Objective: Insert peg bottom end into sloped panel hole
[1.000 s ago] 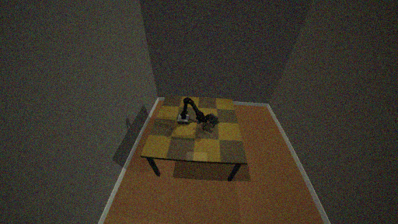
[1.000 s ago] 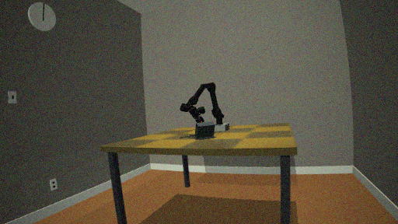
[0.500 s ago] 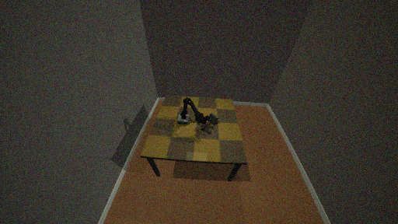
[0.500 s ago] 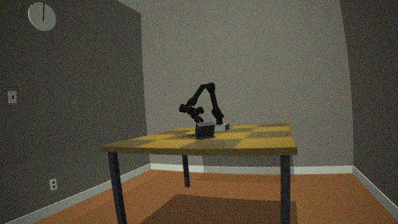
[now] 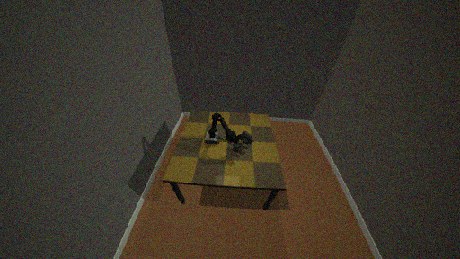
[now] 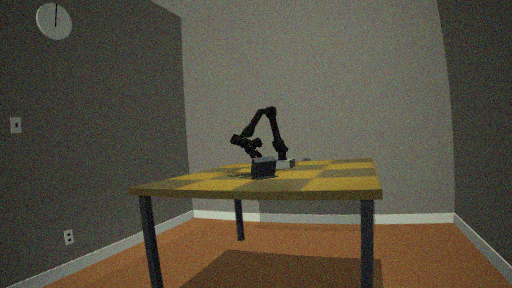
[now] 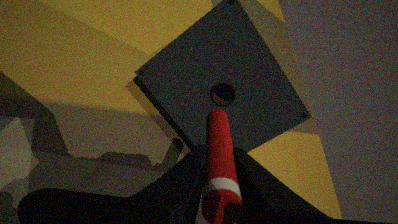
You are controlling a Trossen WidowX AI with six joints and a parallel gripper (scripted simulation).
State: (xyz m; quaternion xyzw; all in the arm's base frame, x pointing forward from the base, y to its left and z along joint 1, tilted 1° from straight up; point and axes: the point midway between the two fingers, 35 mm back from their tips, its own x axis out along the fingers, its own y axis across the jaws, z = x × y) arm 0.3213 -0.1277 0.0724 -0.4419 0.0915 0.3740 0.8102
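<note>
Now: the dark grey sloped panel 100 mm ahead of my gripper tip, 70 mm to the left of it and 60 mm below it. From my gripper tip the other things lie so: round red peg: 10 mm behind, 10 mm to the right, 10 mm above.
</note>
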